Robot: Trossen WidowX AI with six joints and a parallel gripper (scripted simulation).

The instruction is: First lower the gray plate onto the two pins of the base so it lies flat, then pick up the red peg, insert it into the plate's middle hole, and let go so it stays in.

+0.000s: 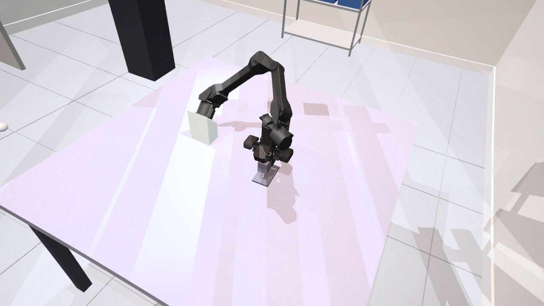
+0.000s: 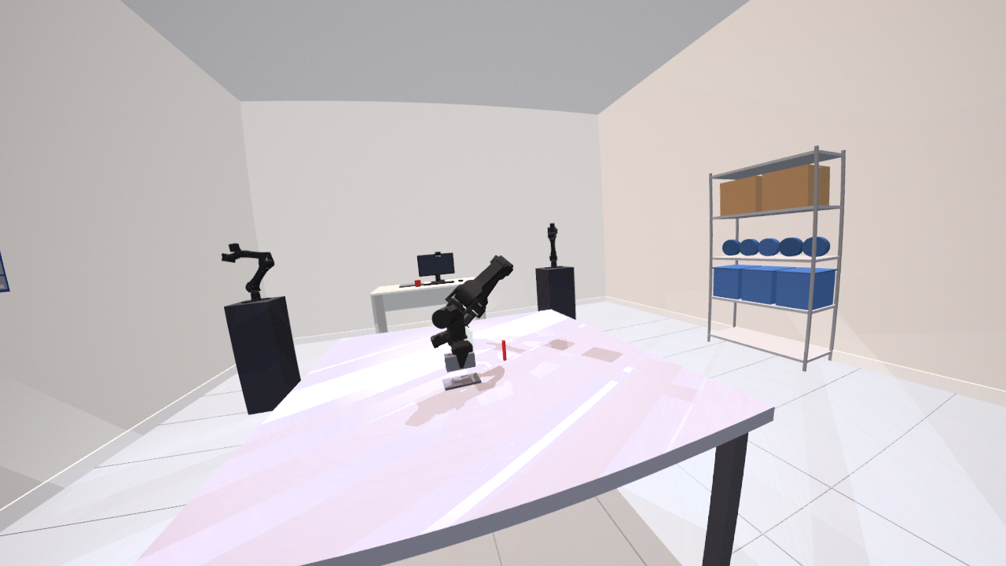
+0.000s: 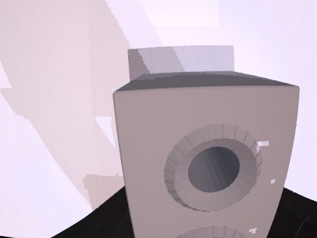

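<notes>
Now: the gray base 5 cm below my gripper tip. The rest, counted from my gripper tip: gray plate (3 cm above); red peg (19 cm to the left, 11 cm behind, 2 cm below).
</notes>
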